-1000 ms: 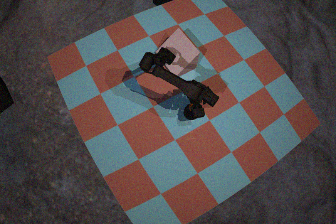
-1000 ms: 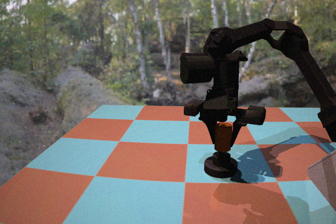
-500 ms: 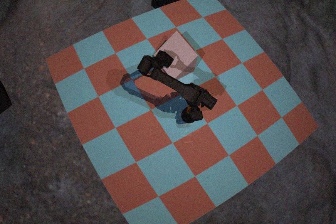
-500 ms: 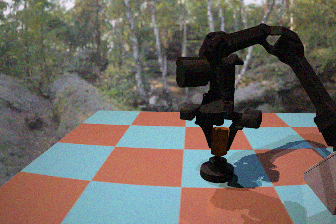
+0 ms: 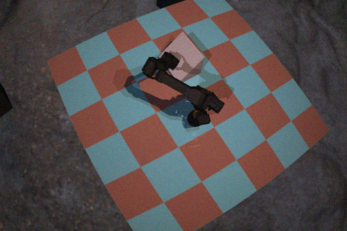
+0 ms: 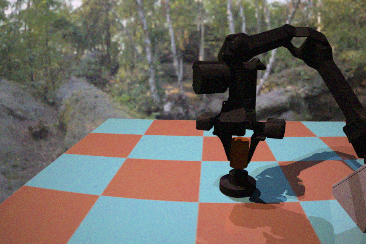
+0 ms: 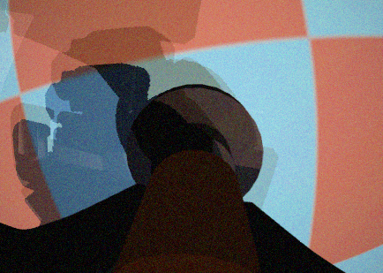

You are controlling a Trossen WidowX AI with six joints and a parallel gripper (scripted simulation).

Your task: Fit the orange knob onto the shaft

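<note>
Right now the orange knob is 20 mm above my gripper tip. The rest, counted from my gripper tip: dark pedestal: 40 mm below.
</note>
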